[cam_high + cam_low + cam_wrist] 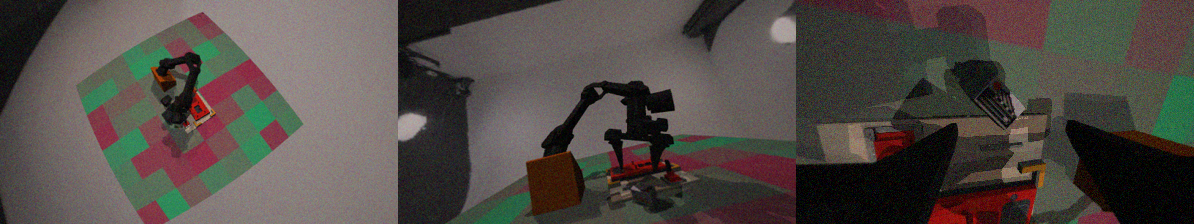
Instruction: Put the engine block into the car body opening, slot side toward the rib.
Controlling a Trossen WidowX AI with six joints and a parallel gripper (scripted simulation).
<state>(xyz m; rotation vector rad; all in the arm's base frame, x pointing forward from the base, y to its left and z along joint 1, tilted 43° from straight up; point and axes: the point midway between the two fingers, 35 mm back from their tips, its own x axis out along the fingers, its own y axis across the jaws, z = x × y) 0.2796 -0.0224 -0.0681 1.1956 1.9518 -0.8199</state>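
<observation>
The engine block lies 50 mm below my gripper tip and 10 mm to the right of it.
</observation>
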